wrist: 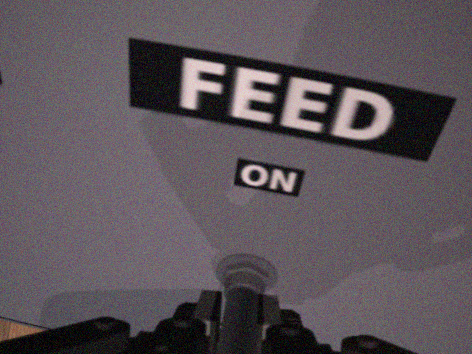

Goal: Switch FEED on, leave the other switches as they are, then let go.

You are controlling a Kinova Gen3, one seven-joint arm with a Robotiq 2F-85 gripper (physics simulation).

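Grey panel (314, 157), seen. My gripper (238, 320), likewise.
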